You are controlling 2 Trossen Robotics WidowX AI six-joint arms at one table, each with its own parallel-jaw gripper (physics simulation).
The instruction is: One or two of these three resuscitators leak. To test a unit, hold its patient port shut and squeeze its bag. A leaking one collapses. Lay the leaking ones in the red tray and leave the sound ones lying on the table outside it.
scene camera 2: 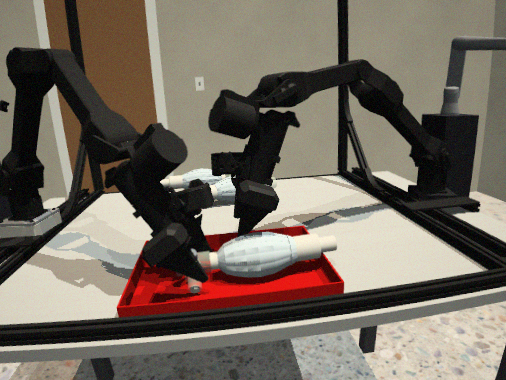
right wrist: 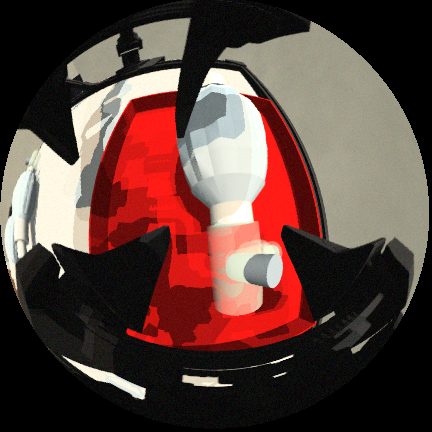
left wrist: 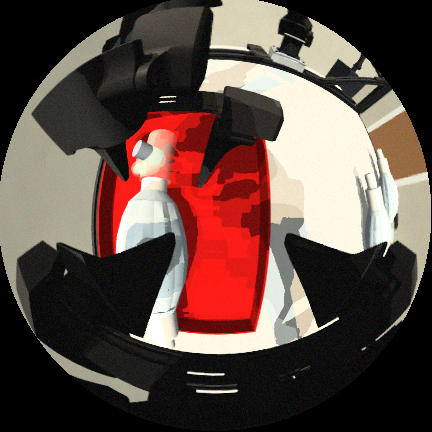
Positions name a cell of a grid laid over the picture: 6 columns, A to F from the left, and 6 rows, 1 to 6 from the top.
Labels:
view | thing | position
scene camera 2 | my left gripper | C4
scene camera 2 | my right gripper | C5
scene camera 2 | red tray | B5
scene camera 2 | resuscitator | D5

